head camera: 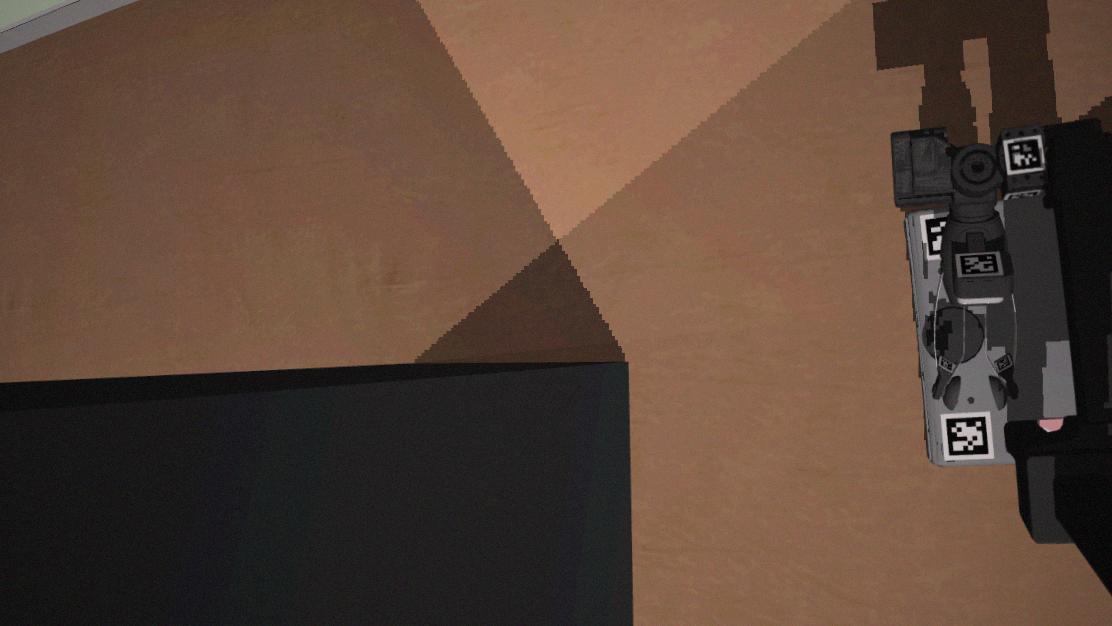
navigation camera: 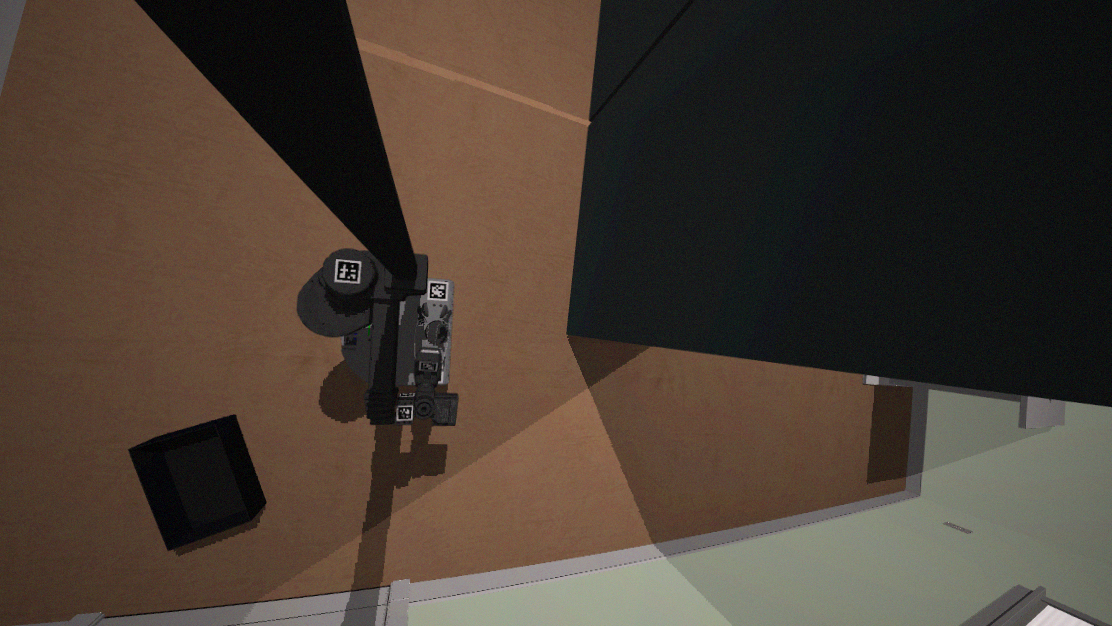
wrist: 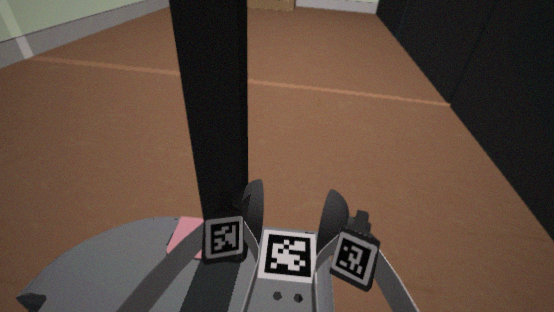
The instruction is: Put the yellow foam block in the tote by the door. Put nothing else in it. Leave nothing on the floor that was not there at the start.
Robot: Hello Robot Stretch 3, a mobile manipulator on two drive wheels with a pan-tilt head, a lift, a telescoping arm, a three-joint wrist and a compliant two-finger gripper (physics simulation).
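Pixels of known places: gripper, fingertip midpoint: (head camera: 974,407) (navigation camera: 435,304) (wrist: 292,207); robot's base, origin of the base link: (head camera: 952,335) (navigation camera: 435,330).
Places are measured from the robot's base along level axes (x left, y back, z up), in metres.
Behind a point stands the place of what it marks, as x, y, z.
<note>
The yellow foam block does not show in any view. A black open-topped box (navigation camera: 153,493) {-0.473, 0.722, 0.080} stands on the floor at the lower left of the navigation view; its inside is dark and I see nothing yellow there. I cannot tell whether it is the tote by the door, as no door shows. My gripper (head camera: 974,392) {0.083, 0.008, 0.288} (navigation camera: 435,312) {0.083, 0.008, 0.288} (wrist: 292,207) {0.083, 0.008, 0.288} is open, its two fingertips apart with nothing between them. It is folded in over my own base, and the box stands off on the other side of my base in the navigation view.
A large dark block with flat sides (head camera: 311,497) {0.092, -0.520, 0.770} (navigation camera: 817,194) {0.269, -0.531, 0.937} (wrist: 500,75) {0.734, -0.561, 0.185} stands near my base. My black mast (navigation camera: 311,116) {0.116, 0.059, 1.116} (wrist: 215,100) {0.116, 0.063, 0.343} rises beside the gripper. A pale green wall (navigation camera: 817,559) {-1.048, -1.775, 0.300} with grey skirting runs along the floor's edge. A grey leg-like part (navigation camera: 1042,412) {-0.314, -2.997, 0.720} shows behind the block.
</note>
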